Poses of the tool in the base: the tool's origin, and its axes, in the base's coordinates. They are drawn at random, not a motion.
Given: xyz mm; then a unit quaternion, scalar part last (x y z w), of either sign.
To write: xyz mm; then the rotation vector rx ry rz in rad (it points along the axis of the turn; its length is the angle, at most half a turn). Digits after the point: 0 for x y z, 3 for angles.
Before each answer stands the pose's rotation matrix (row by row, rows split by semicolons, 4 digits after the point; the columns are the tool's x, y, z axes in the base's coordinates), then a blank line. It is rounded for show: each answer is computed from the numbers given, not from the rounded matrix.
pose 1, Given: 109, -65, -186, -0.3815, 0.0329, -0.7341, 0.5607
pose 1, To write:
-0.0801 0.7982 0.5971; -0.8484 -0.3690 0.3795; 0.5233 -0.4762 0.7067

109, -65, -186, -0.899, 0.078, -1.730
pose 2, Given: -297, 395, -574, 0.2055, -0.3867, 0.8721, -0.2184
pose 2, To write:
-0.8201 0.2220 0.5273; -0.5399 -0.6055 -0.5847; 0.1895 -0.7642 0.6165

-297, 395, -574, -0.569, 1.070, -2.414
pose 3, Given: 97, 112, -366, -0.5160, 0.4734, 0.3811, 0.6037
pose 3, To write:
0.2614 -0.9486 0.1783; -0.0284 0.1771 0.9838; -0.9648 -0.2622 0.0193

97, 112, -366, -1.194, 1.096, 0.882
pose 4, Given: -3, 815, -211, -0.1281, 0.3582, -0.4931, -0.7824
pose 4, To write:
0.2571 -0.8634 -0.4342; 0.6798 0.4809 -0.5537; 0.6868 -0.1528 0.7106

-3, 815, -211, 0.277, -0.773, 1.065
